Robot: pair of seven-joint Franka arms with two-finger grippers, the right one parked.
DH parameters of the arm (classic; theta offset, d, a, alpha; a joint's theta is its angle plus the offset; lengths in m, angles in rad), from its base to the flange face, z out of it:
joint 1: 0 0.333 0 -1.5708
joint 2: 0 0 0 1.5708
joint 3: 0 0.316 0.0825 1.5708
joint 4: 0 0 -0.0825 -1.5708
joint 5: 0 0.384 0 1.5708
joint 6: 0 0 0.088 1.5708
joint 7: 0 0.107 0 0
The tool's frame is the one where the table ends.
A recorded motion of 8 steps. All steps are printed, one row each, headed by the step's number.
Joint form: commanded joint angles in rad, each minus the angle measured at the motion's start. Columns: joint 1, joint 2, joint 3, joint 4, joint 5, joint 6, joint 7.
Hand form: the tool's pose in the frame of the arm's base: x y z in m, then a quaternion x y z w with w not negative. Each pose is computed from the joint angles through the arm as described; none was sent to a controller.
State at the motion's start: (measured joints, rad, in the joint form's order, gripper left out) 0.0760 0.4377 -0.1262 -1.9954 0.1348 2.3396 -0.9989
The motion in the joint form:
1: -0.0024 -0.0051 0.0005 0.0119 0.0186 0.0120 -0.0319
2: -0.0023 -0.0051 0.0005 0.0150 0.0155 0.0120 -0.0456
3: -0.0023 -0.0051 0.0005 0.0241 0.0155 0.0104 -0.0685
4: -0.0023 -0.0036 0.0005 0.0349 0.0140 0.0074 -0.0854
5: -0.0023 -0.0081 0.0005 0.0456 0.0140 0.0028 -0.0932
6: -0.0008 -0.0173 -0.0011 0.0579 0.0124 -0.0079 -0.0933
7: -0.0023 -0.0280 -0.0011 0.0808 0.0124 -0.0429 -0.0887
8: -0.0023 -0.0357 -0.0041 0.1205 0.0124 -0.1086 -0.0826
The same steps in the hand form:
1: 0.6046 -0.0272 0.2422 -0.90462 -0.42438 0.01155 0.03771
2: 0.6057 -0.0272 0.2435 -0.90120 -0.43177 0.01051 0.03617
3: 0.6086 -0.0271 0.2470 -0.89611 -0.44244 0.00677 0.03457
4: 0.6118 -0.0269 0.2502 -0.89196 -0.45091 0.00398 0.03272
5: 0.6152 -0.0267 0.2569 -0.89001 -0.45490 -0.00099 0.03058
6: 0.6187 -0.0264 0.2667 -0.88943 -0.45616 -0.00576 0.02810
7: 0.6228 -0.0264 0.2800 -0.89005 -0.45479 -0.00630 0.03053
8: 0.6281 -0.0265 0.2962 -0.89063 -0.45317 0.00009 0.03761

